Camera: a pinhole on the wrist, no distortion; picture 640 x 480 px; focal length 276.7 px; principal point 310.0 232.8 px. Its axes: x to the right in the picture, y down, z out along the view. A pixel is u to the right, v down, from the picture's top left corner.
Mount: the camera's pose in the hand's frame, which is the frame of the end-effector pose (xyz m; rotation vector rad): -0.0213 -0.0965 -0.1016 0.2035 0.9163 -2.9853
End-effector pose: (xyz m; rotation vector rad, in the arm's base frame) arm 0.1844 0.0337 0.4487 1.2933 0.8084 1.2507
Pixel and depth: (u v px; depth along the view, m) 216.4 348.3 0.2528
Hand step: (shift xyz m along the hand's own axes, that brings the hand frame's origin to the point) 0.0383 -0.3276 0.0578
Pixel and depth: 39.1 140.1 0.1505
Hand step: 0.1041 -0.1428 0.0688
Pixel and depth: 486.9 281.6 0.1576
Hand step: -0.1388 -0.2050 -0.0007
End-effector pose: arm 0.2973 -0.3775 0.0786 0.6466 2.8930 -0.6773
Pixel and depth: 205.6 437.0 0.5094
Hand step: 0.1266 -0.6980 0.1310
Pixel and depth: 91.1 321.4 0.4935
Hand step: 0.3142 -0.5138 0.2648
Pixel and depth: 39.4 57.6 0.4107
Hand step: 0.3145 -0.1214 0.4315
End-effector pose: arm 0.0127 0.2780 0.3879 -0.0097 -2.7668 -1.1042
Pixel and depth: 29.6 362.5 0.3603
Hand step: 0.3057 -0.4476 0.1463
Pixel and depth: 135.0 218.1 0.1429
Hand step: 0.0507 -0.1725 0.0314
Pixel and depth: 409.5 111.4 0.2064
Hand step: -0.1243 -0.1350 0.1087
